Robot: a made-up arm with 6 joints. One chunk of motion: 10 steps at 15 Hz.
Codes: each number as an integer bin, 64 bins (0 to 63) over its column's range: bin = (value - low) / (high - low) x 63, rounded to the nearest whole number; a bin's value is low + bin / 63 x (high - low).
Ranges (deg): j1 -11..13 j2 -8..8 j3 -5..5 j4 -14..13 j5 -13..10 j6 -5..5
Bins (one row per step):
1: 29 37 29 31 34 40
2: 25 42 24 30 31 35
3: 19 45 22 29 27 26
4: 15 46 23 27 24 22
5: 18 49 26 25 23 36
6: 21 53 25 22 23 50
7: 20 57 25 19 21 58
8: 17 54 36 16 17 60
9: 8 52 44 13 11 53
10: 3 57 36 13 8 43
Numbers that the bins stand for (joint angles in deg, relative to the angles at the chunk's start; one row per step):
1: 0.05 1.40 -0.40 -0.71 -0.59 1.35
2: -1.48 2.67 -1.19 -1.14 -1.68 0.56
3: -3.76 3.43 -1.51 -1.57 -3.14 -0.87
4: -5.29 3.68 -1.35 -2.43 -4.24 -1.51
5: -4.14 4.44 -0.87 -3.29 -4.60 0.71
6: -3.00 5.46 -1.03 -4.57 -4.60 2.94
7: -3.38 6.48 -1.03 -5.86 -5.33 4.21
8: -4.52 5.71 0.71 -7.14 -6.79 4.52
9: -7.95 5.21 1.98 -8.43 -8.98 3.41
10: -9.86 6.48 0.71 -8.43 -10.08 1.83

